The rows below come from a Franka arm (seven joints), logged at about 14 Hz.
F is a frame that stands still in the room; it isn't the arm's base.
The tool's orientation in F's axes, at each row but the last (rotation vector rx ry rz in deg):
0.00, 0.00, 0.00
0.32, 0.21, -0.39
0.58, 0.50, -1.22
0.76, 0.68, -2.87
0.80, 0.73, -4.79
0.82, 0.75, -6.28
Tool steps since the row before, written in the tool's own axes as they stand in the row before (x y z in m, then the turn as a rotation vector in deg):
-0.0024, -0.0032, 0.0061, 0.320, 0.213, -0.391
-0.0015, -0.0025, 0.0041, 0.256, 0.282, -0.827
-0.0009, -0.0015, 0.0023, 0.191, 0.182, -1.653
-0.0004, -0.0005, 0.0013, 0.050, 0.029, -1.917
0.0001, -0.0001, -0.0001, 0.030, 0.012, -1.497
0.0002, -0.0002, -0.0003, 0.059, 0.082, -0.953
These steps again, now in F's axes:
-0.0024, -0.0032, 0.0061, 0.320, 0.213, -0.391
-0.0015, -0.0025, 0.0041, 0.255, 0.285, -0.826
-0.0009, -0.0015, 0.0023, 0.181, 0.195, -1.653
-0.0004, -0.0005, 0.0013, 0.029, 0.052, -1.917
0.0001, -0.0001, -0.0001, 0.013, 0.031, -1.497
0.0002, -0.0002, -0.0003, 0.056, 0.089, -0.953

